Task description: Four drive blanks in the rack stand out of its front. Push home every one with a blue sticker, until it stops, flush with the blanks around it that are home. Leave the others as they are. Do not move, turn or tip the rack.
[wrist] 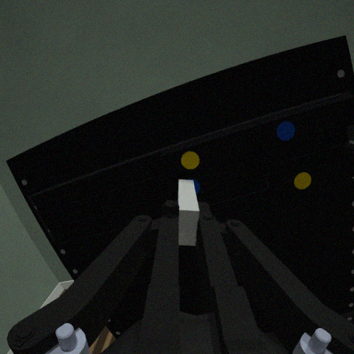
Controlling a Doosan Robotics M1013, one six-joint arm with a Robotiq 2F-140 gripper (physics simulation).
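There's a black rack [260, 140] here, 22 cm from the lens.
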